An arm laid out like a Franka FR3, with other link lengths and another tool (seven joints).
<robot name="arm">
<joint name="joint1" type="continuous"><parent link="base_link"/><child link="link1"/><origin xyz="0 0 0.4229"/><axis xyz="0 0 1"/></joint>
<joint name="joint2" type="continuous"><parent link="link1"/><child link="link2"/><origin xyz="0 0 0" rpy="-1.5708 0 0"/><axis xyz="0 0 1"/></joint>
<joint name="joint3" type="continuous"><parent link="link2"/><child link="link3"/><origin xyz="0 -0.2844 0" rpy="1.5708 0 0"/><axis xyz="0 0 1"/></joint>
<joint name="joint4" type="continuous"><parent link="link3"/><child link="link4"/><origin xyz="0.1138 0 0" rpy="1.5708 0 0"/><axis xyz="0 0 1"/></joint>
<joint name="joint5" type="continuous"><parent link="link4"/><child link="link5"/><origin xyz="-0.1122 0.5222 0" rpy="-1.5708 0 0"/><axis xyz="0 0 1"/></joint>
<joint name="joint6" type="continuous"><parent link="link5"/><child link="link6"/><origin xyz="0 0 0" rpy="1.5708 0 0"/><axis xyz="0 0 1"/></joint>
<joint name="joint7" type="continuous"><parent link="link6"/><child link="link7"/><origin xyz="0.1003 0 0" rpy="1.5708 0 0"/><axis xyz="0 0 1"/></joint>
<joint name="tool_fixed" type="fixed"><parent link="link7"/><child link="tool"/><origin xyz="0.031 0.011 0.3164" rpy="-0.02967 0 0.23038"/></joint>
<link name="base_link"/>
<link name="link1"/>
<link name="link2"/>
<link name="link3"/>
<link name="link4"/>
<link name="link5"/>
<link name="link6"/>
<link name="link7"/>
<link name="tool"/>
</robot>
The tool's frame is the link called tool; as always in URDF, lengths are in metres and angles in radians. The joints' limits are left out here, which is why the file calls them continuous.
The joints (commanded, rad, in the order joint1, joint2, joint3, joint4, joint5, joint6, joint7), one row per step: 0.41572 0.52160 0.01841 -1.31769 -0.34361 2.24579 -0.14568; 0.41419 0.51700 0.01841 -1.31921 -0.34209 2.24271 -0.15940; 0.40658 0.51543 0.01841 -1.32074 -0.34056 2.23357 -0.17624; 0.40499 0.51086 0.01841 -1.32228 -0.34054 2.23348 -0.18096; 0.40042 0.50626 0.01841 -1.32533 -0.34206 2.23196 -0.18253; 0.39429 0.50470 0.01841 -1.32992 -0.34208 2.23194 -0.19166; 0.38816 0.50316 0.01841 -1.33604 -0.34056 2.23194 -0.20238; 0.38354 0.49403 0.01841 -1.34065 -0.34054 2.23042 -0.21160; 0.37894 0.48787 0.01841 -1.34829 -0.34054 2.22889 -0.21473; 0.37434 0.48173 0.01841 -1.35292 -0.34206 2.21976 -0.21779; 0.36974 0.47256 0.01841 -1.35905 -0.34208 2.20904 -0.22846; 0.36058 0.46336 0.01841 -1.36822 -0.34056 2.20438 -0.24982; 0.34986 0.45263 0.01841 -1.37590 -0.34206 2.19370 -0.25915
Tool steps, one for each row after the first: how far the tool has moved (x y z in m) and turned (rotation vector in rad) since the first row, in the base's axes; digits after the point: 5 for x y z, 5 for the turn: -0.00030 -0.00145 0.00261 -0.00545 0.00116 0.00914; 0.00034 -0.00983 0.00069 -0.01634 0.01040 0.01309; 0.00076 -0.01126 0.00409 -0.01743 0.00800 0.01561; 0.00178 -0.01625 0.00613 -0.01965 0.00737 0.01235; 0.00285 -0.02226 0.00405 -0.02519 0.01084 0.01430; 0.00336 -0.02816 0.00066 -0.03065 0.01646 0.01732; 0.00400 -0.03281 0.00592 -0.03402 0.01424 0.02032; 0.00375 -0.03798 0.00584 -0.03677 0.01718 0.01810; 0.00293 -0.04446 0.00644 -0.04300 0.02325 0.01382; 0.00135 -0.05086 0.00843 -0.05152 0.03045 0.01539; 0.00128 -0.06025 0.00924 -0.06196 0.03691 0.02342; 0.00122 -0.07282 0.01168 -0.07084 0.04384 0.01812
